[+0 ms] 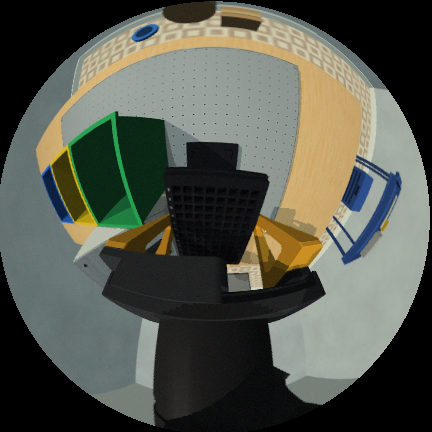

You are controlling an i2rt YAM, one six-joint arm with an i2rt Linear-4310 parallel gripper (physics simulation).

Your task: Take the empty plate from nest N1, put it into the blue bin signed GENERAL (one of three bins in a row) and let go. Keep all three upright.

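Places are measured from the arm's base along level axes (x ahead, y left, z up), in metres.
Pixels of known places: gripper, fingertip midpoint: [213, 217].
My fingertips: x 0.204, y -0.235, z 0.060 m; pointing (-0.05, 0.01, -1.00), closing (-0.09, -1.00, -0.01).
Observation:
For each thing: its middle in the pictures, then the offset to it from my fingertips. Level surfaces: height alone.
- empty plate, body centre: [212, 229] 0.002 m left, 0.012 m back, 0.006 m up
- smaller-looking black block, body centre: [211, 173] 0.009 m left, 0.021 m back, 0.202 m down
- blue bin, body centre: [73, 182] 0.436 m left, 0.083 m ahead, 0.120 m down
- yellow bin, body centre: [92, 174] 0.305 m left, 0.070 m ahead, 0.120 m down
- large green bin, body centre: [126, 164] 0.174 m left, 0.058 m ahead, 0.120 m down
- grey perforated board, its level: 0.210 m down
- wooden table, its level: 0.223 m down
The empty plate [216, 202], black with a grid of square wells, is held between the orange fingers of my gripper [213, 217], which is shut on it. It hangs well above the grey perforated board. A smaller-looking black block [212, 154], seemingly the nest, sits on the board beyond the plate's far edge and is partly hidden by it. The blue bin [54, 192] stands upright at the far left of the row. The yellow bin [70, 185] is in the middle, and the large green bin [142, 165] is closest to my gripper; both are upright. No sign lettering is readable.
The grey perforated board [225, 80] lies on the wooden table [327, 105]. A blue ring-shaped thing [145, 32], a dark round thing [190, 11] and a wooden box [241, 17] are beyond the table. A blue frame [372, 222] and a blue box [358, 189] are at the right.

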